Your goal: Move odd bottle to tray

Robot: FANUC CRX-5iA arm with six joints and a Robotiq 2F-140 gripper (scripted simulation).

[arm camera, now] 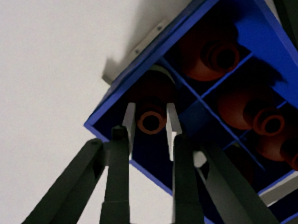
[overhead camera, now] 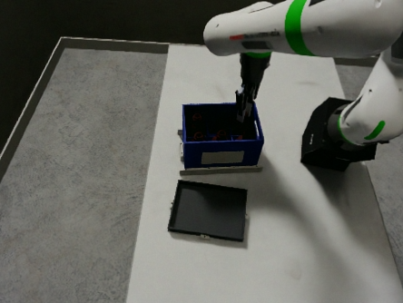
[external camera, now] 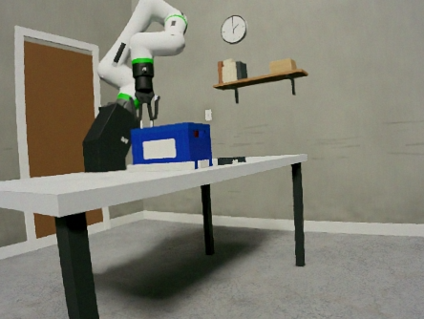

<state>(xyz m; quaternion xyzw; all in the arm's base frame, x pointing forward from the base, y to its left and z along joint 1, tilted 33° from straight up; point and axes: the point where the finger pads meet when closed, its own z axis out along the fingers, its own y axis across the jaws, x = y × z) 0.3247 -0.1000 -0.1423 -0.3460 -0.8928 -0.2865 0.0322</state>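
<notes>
Now: hand 8 cm short of the crate, 6 cm to the right of it and 9 cm above it. Also, from my hand: dark tray: 12 cm ahead, 32 cm to the left, 16 cm below.
</notes>
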